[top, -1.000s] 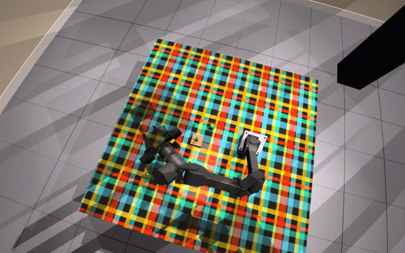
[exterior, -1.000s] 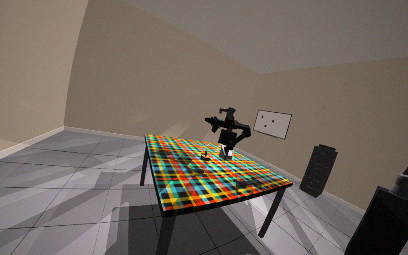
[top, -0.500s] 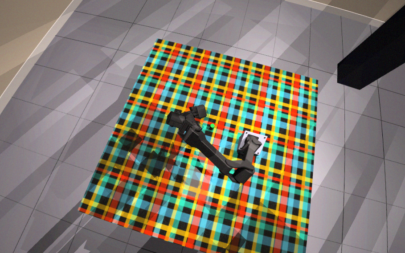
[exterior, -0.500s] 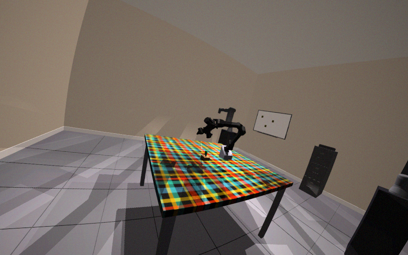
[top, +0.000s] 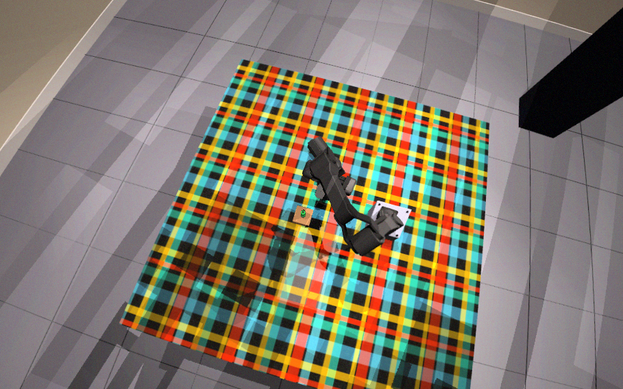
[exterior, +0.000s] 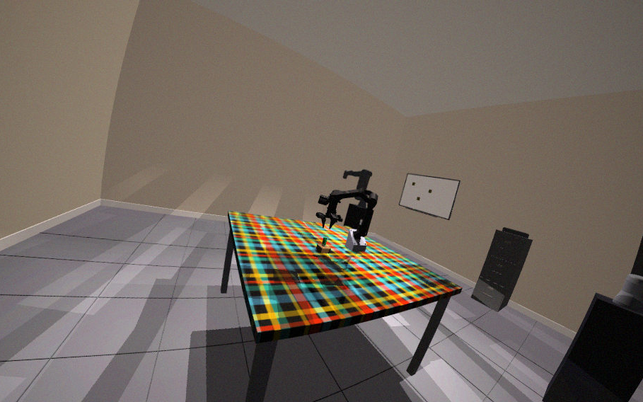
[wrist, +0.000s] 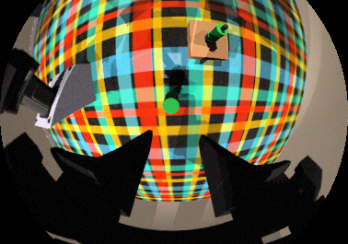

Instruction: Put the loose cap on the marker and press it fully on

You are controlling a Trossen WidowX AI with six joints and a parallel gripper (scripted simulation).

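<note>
My gripper tip is now 60 mm short of the holder block, 120 mm to the right of it and 100 mm above it.
</note>
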